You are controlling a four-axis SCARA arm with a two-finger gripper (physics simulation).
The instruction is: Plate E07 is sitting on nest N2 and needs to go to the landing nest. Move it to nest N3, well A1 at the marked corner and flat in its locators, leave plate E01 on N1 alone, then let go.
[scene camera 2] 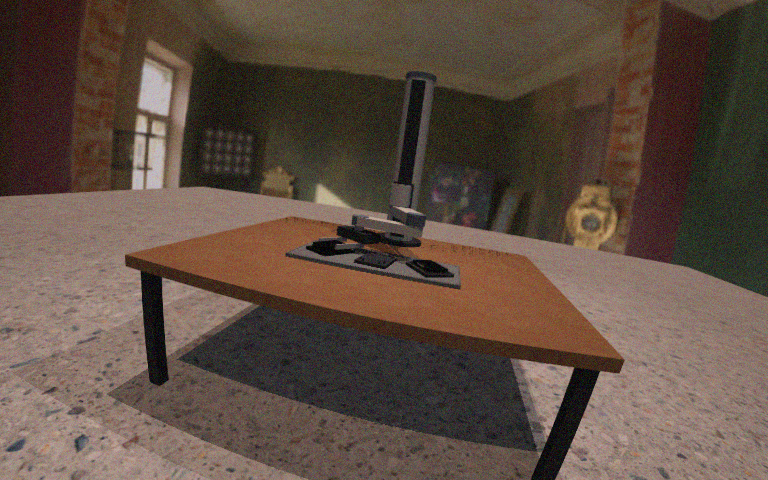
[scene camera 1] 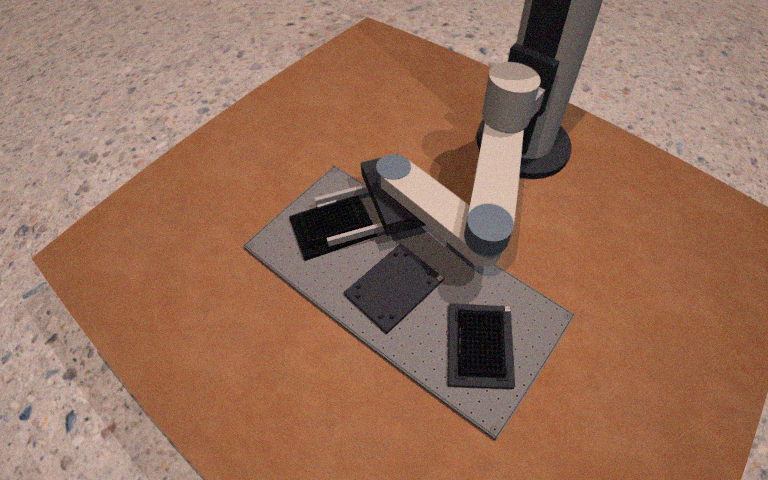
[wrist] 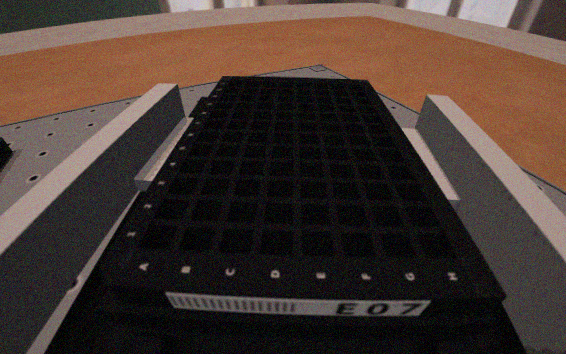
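Plate E07 (scene camera 1: 346,217) (wrist: 295,200) is black. Its label faces the wrist camera, with the A1 corner at the near left. My gripper (scene camera 1: 322,220) (wrist: 298,109) is shut on it, with the pads against both long sides. The plate appears flat and slightly above the dark far-left nest (scene camera 1: 307,251); the exact gap is hard to see. The middle nest (scene camera 1: 390,297) (scene camera 2: 374,259) bears no plate and shows its locators and a light corner mark. Another black plate (scene camera 1: 481,342) (scene camera 2: 428,267), apparently E01, sits on the right nest (scene camera 1: 481,383). Nest labels are not readable.
The nests stand on a grey perforated board (scene camera 1: 430,373) (scene camera 2: 453,283) on the brown table (scene camera 1: 226,339) (scene camera 2: 339,305). The arm's forearm (scene camera 1: 433,200) passes above the board's back edge. The column (scene camera 1: 574,67) (scene camera 2: 427,135) stands behind.
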